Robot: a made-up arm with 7 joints.
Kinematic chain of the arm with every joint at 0, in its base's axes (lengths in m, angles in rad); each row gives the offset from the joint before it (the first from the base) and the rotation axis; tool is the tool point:
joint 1: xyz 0 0 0.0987 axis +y
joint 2: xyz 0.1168 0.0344 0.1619 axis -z
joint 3: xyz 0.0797 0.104 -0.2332 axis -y
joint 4: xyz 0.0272 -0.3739 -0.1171 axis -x
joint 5: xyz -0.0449 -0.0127 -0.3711 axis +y
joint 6: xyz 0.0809 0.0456 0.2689 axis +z
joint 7: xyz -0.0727 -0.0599 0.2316 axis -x
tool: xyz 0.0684 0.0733 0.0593
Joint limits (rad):
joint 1: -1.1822..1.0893
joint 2: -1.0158..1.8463
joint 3: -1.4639..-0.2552
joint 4: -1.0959..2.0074
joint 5: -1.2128..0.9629
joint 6: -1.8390..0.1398
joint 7: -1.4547..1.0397
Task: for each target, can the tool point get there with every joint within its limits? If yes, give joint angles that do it. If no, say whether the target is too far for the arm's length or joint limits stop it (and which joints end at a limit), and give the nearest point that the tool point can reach.
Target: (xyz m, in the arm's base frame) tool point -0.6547 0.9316 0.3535
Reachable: no: joint limits stop it (at a limit: joint 3, joint 5, joint 7) | nearest point -0.3335 0.5609 0.2285 | short by 0.506 m
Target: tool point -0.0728 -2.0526 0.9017
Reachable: no: too far | nearest point 0.0101 -0.6280 0.3689 | short by 1.523 m
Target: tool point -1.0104 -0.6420 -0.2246
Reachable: no: joint limits stop it (at a limit: joint 1, joint 5, joint 6, joint 7) | nearest point -0.5551 -0.3865 -0.1138 | short by 0.534 m
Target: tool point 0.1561 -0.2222 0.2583
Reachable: yes | joints -0.4574 -0.0942 -0.8943 -0.1521 -0.3128 -0.3222 -0.1786
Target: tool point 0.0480 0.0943 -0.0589
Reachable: yes | joints -0.1314 1.1964 -0.6222 1.7042 -0.2200 -1.0120 -0.4306
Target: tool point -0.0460 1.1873 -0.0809
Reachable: no: joint limits stop it (at a limit: joint 2, joint 5, joint 7) | nearest point -0.0373 0.6739 -0.0471 | short by 0.515 m
